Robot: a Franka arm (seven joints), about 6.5 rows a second.
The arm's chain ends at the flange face. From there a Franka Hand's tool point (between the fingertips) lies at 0.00 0.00 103.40 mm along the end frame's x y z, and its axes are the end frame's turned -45 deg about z.
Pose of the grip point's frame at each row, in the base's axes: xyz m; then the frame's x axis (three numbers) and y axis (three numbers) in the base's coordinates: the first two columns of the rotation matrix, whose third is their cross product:
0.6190, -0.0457, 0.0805, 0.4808, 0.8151, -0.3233, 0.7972, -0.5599, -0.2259
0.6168, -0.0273, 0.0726, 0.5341, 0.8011, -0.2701, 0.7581, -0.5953, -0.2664
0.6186, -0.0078, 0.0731, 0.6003, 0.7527, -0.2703, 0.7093, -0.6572, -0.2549
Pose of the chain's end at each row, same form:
0.6568, -0.0303, 0.1755, 0.9037, 0.1805, -0.3883, 0.2237, -0.9723, 0.0689
0.6555, -0.0208, 0.1683, 0.9137, 0.1455, -0.3794, 0.1584, -0.9874, 0.0026
0.6568, -0.0038, 0.1691, 0.9260, 0.0675, -0.3714, 0.0771, -0.9969, 0.0109

